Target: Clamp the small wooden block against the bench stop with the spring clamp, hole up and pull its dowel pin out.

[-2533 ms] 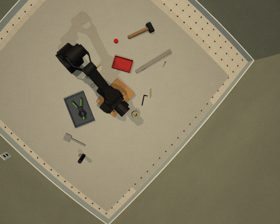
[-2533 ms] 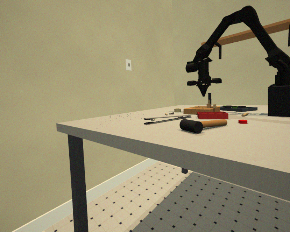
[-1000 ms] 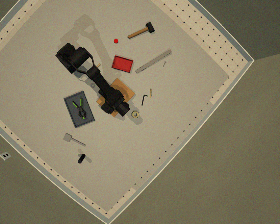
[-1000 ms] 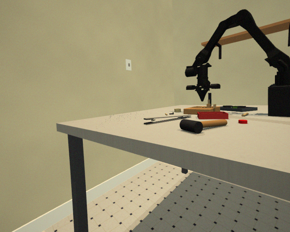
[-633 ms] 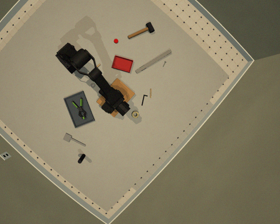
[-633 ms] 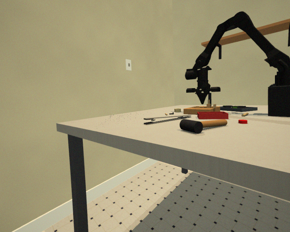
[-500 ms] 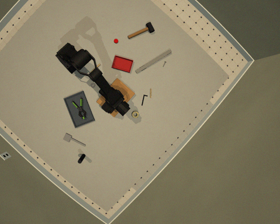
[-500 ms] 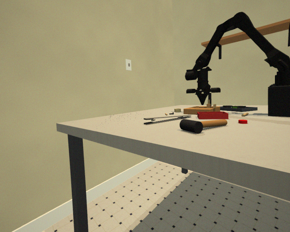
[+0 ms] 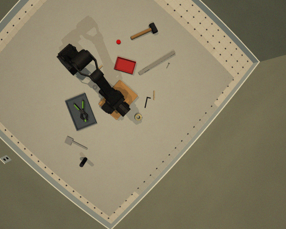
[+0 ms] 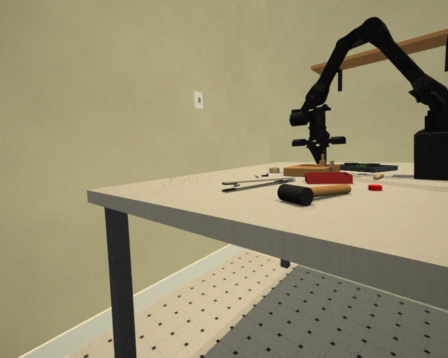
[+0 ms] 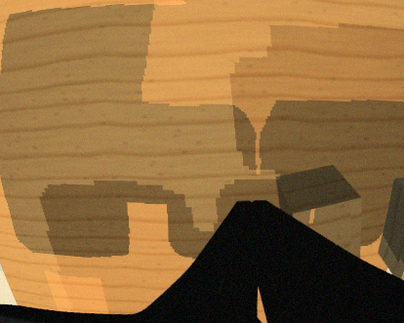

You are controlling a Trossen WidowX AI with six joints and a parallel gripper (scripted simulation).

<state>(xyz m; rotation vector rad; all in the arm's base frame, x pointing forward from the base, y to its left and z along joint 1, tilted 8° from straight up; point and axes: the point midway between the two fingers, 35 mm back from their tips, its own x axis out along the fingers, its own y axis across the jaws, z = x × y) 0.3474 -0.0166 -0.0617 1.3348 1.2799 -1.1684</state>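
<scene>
Right now the bench stop is 50 mm behind my hand, 30 mm below it and 10 mm to the left of it. From my hand the other things lie so: small wooden block (30 mm below, 20 mm behind, 10 mm to the left); then wooden board (60 mm below, 20 mm ahead, 10 mm to the left); then dowel pin (20 mm below, 20 mm behind, 10 mm to the left).
</scene>
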